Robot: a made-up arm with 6 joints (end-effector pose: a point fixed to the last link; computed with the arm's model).
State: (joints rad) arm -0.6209 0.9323 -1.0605 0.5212 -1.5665 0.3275
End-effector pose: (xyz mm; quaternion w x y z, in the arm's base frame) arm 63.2 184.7 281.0 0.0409 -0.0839 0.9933 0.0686
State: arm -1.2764 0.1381 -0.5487 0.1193 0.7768 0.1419
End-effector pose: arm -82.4 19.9 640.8 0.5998 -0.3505 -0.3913 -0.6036
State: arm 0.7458 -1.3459 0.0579 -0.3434 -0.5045 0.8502
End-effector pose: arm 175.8 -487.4 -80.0 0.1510 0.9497 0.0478 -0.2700
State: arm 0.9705 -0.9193 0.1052 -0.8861 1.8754 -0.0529
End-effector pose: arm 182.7 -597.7 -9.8 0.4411 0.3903 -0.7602 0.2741
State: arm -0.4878 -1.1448 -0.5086 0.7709 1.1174 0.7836
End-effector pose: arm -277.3 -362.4 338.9 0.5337 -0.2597 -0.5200 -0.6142
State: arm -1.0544 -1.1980 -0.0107 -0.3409 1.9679 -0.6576
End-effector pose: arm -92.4 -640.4 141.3 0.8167 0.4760 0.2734 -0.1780
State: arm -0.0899 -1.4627 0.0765 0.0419 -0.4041 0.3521
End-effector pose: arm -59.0 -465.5 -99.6 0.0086 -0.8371 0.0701 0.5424
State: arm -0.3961 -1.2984 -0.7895 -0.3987 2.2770 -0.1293
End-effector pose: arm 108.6 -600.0 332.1 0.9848 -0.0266 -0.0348 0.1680
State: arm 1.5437 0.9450 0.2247 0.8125 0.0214 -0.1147
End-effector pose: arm 308.6 206.6 141.2 0.9361 -0.0291 0.2755 0.2168
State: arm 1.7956 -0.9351 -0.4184 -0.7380 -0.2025 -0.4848
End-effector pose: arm 242.1 -541.9 55.5 0.0278 0.6799 -0.1718 0.7123
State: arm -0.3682 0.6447 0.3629 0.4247 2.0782 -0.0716
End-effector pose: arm -233.2 242.4 21.0 0.1999 -0.2132 -0.4448 -0.8466
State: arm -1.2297 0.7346 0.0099 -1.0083 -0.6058 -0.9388
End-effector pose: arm -213.6 -128.4 354.1 0.3148 0.7626 -0.5595 -0.0797
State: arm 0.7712 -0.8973 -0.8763 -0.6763 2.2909 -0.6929
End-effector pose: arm -141.0 -578.9 205.7 0.9527 0.0070 -0.2868 0.1004
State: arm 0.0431 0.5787 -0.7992 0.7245 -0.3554 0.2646
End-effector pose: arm -143.1 235.4 139.8 0.2549 0.1235 0.8689 0.4059
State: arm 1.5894 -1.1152 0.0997 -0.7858 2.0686 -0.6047
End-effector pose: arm 225.4 -607.8 159.5 0.4005 0.1580 -0.7325 0.5273
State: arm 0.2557 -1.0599 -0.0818 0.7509 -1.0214 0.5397
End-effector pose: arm -193.4 -279.0 -58.2 0.4670 -0.7305 0.3118 0.3888
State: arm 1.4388 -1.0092 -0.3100 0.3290 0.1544 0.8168
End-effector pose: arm 122.8 -413.6 -242.5 0.2057 -0.8055 0.4756 0.2875
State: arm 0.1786 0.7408 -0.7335 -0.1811 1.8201 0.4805
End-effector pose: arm -342.3 201.1 204.5 0.3485 -0.3826 -0.2847 -0.8069
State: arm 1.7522 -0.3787 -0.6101 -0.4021 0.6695 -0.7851
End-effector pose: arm 182.3 -453.8 -302.4 0.0752 0.5934 -0.6726 0.4357
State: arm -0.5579 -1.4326 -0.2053 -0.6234 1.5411 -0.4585
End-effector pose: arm 121.7 -639.2 -20.7 0.7486 0.6516 0.1117 0.0513
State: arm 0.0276 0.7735 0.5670 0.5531 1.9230 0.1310
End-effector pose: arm -29.4 246.4 -127.2 0.1255 0.0620 0.4948 0.8577
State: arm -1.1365 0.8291 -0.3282 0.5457 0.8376 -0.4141
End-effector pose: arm -86.3 351.5 280.9 0.4065 -0.4352 -0.6359 -0.4909
